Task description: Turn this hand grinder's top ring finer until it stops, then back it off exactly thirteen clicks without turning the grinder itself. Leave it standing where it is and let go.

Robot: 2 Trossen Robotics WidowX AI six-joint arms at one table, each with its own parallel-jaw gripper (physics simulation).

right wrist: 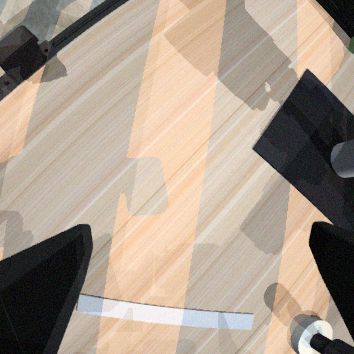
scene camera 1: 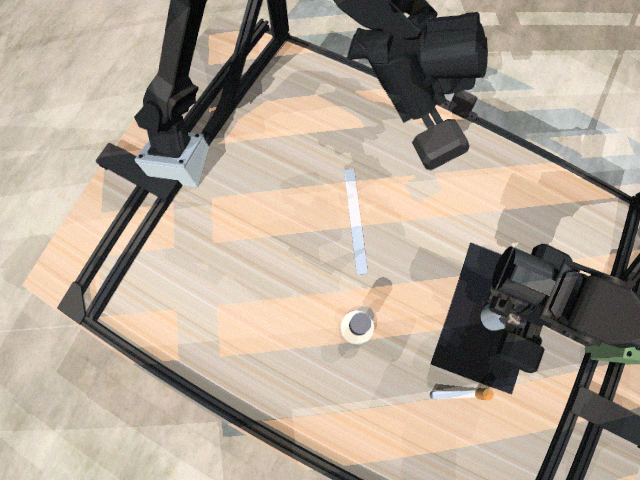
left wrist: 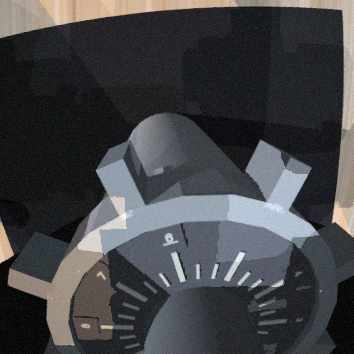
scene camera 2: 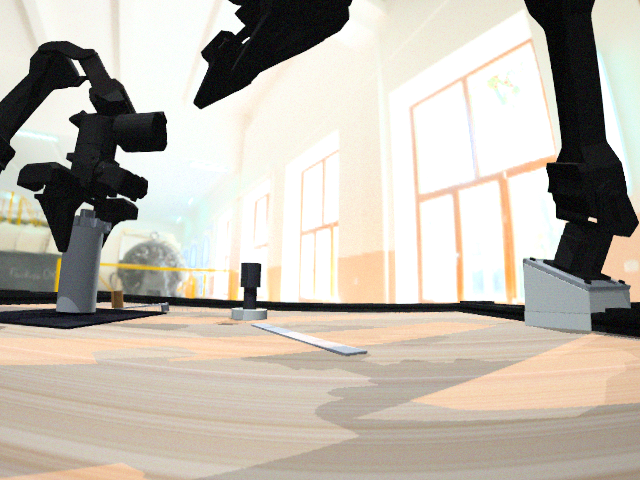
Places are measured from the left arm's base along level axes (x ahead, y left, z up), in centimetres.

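Pixels of known places: left gripper, between the fingertips: [left wrist: 177,224] [scene camera 2: 79,255]; right gripper, between the fingertips: [right wrist: 202,235] [scene camera 2: 213,93]; right arm's base, origin of its link: [scene camera 1: 169,146] [scene camera 2: 575,271].
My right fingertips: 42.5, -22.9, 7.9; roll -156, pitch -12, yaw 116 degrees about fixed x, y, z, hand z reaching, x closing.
Behind a point stands the place of what it marks, as x, y, z.
The hand grinder [scene camera 1: 491,318] @(26.4, -0.1, -7.8) [scene camera 2: 90,262] @(26.2, -2.7, -6.1) [right wrist: 342,158] @(25.5, -3.3, -10.4) is a grey cylinder standing upright on a black mat [scene camera 1: 466,310] @(29.4, -1.8, -13.1) [scene camera 2: 109,315] @(28.8, -1.2, -13.1) [left wrist: 211,70] @(28.0, -5.3, -13.1) [right wrist: 298,133] @(24.4, -9.4, -13.1) at the table's side. Its toothed top ring [left wrist: 197,214] with numbered tick marks fills the left wrist view. My left gripper [scene camera 1: 510,321] @(23.8, -1.0, -5.1) [scene camera 2: 101,214] sits down over the grinder's top, with its fingers closed in on the ring; the fingertips themselves are mostly hidden. My right gripper [scene camera 1: 440,143] @(42.5, -22.9, 7.9) [scene camera 2: 206,95] @(42.5, -22.9, 7.9) [right wrist: 202,235] @(42.5, -22.9, 7.9) hangs open and empty high above the far side of the table.
A white strip [scene camera 1: 356,221] @(51.6, -15.3, -13.2) [scene camera 2: 309,340] @(52.5, -19.8, -13.2) [right wrist: 165,314] @(51.9, -16.3, -13.2) lies flat mid-table. A dark peg on a white disc [scene camera 1: 358,326] @(49.0, 4.8, -4.4) [scene camera 2: 250,286] @(48.6, 2.6, -8.2) [right wrist: 312,333] @(47.9, 3.1, -11.9) stands near it. A grey rod with a cork-coloured knob [scene camera 1: 461,393] @(28.9, 13.0, -12.5) lies beside the mat. A black frame [scene camera 1: 199,395] @(73.6, 20.6, -11.9) rims the table.
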